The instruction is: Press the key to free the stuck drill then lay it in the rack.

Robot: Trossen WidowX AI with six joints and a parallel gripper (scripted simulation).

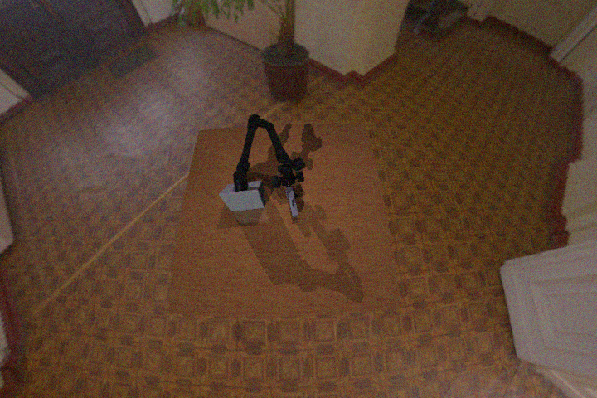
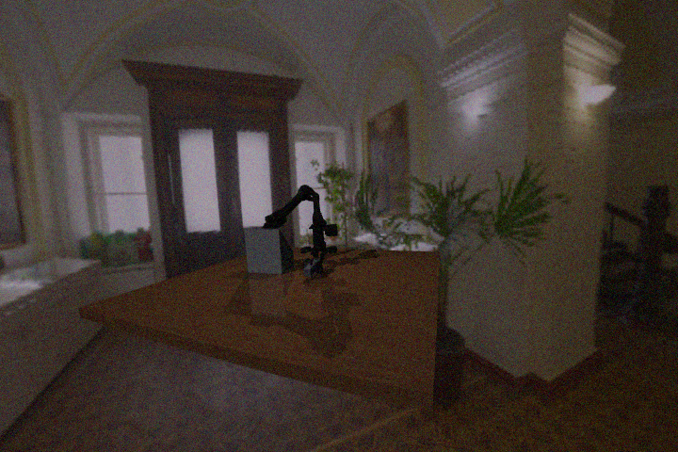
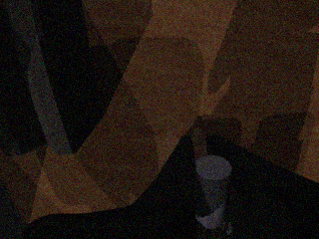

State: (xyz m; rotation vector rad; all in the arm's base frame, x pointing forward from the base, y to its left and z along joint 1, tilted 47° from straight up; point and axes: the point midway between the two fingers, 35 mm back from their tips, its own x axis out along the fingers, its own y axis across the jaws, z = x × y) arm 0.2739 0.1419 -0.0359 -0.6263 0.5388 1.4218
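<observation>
The grey rack is 8 cm behind my gripper tip and 4 cm to the left of it. The rest, counted from my gripper tip: sleeve fixture: 12 cm to the right, 2 cm above.
</observation>
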